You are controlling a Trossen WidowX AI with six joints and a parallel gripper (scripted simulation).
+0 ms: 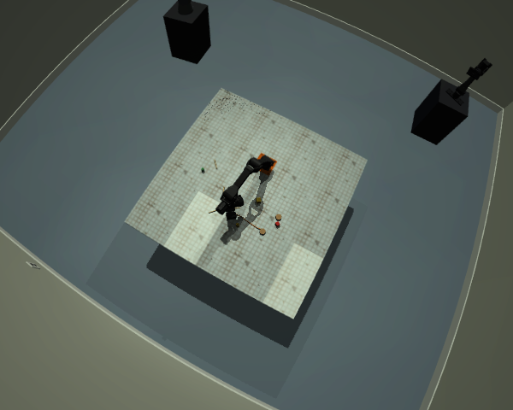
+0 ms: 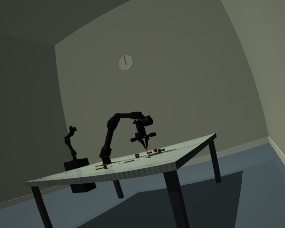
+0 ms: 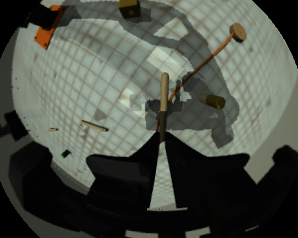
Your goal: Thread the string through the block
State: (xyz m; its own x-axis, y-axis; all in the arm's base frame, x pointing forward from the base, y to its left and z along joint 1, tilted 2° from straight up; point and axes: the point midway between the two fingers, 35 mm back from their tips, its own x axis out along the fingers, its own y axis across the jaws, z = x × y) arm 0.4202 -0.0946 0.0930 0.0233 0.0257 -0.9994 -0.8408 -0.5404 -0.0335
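The yellow wooden block lies 15 cm to the left of my gripper tip, 15 cm behind it and 5 cm below it. Also, from my gripper tip: red cube (33 cm to the left, 5 cm below, 5 cm behind); round wooden disc (31 cm to the left, 10 cm behind, 6 cm below); round wooden button (25 cm to the left, 6 cm below, 4 cm ahead).
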